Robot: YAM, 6 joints.
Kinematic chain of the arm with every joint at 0, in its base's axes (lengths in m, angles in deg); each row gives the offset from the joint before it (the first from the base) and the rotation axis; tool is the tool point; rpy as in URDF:
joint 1: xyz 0 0 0.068 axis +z
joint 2: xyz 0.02 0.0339 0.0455 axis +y
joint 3: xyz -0.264 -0.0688 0 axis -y
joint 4: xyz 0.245 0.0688 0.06 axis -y
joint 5: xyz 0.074 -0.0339 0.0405 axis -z
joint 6: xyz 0.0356 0 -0.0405 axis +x
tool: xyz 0 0 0 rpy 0 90 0
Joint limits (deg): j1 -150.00..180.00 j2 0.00..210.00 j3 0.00..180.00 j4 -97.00..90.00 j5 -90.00..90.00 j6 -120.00..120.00
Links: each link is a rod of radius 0.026 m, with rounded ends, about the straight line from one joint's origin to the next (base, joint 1, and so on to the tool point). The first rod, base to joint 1, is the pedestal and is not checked.
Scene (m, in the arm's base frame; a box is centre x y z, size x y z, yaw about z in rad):
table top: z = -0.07
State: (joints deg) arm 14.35 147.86 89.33 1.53 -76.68 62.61
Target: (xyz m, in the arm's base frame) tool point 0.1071 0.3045 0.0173
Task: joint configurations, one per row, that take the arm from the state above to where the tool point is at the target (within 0.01 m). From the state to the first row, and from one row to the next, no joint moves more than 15 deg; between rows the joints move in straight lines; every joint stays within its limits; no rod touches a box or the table.
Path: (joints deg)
1: 26.85 143.39 80.91 -1.45 -77.96 62.61
2: 39.35 138.93 72.49 -4.43 -79.24 62.61
3: 51.85 134.46 64.08 -7.41 -80.52 62.61
4: 64.35 130.00 55.66 -10.39 -81.80 62.61

